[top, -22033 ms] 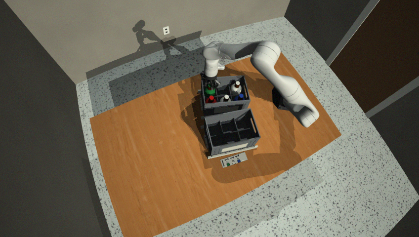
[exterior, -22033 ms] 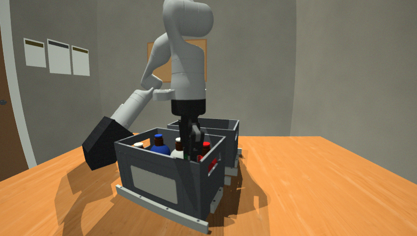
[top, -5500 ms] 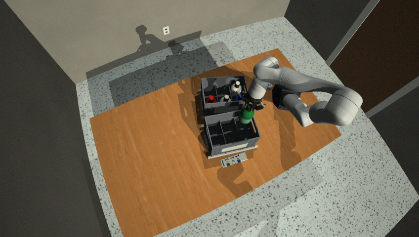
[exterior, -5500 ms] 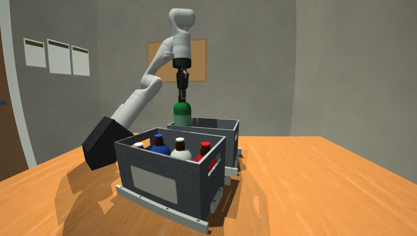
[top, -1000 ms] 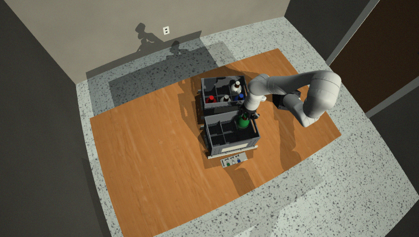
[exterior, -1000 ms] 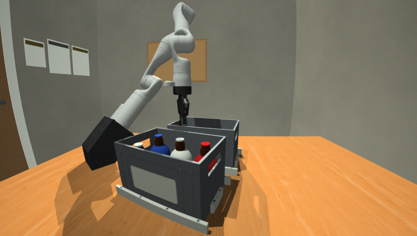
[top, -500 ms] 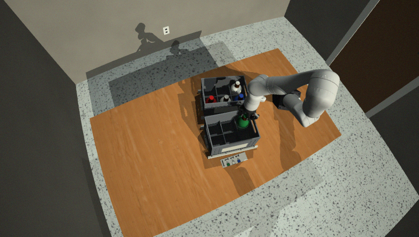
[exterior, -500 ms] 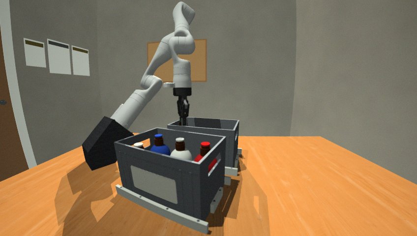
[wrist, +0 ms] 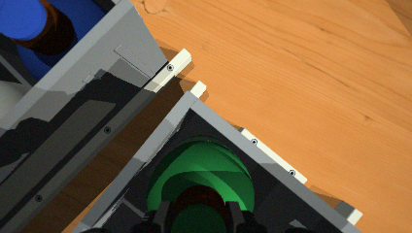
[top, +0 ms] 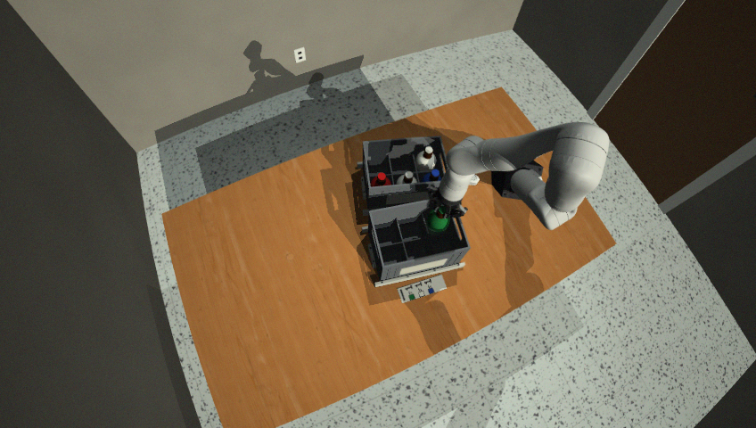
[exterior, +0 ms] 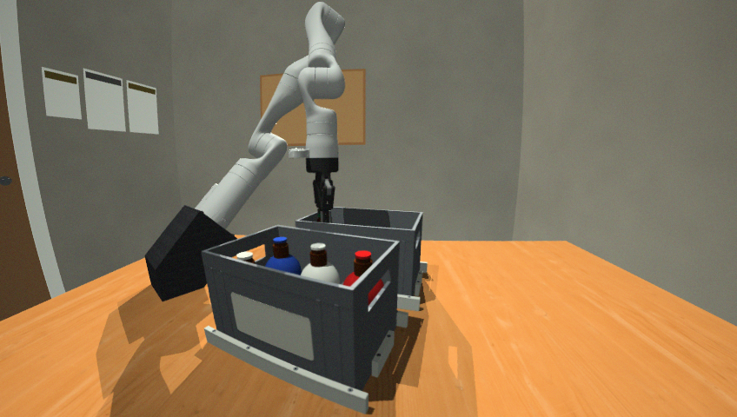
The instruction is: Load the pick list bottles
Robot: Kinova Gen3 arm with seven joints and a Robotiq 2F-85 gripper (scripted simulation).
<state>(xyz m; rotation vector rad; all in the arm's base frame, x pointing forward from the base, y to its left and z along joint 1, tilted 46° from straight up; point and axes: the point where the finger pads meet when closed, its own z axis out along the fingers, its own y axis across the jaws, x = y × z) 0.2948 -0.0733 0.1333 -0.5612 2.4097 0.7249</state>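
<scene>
Right now my hand is 70 mm above the green bottle. From my hand the other things lie so: red bottle: 180 mm to the right, 140 mm ahead, 90 mm below; blue bottle: 140 mm to the right, 90 mm below, 40 mm behind; pick list: 180 mm to the left, 180 mm below, 100 mm ahead.
</scene>
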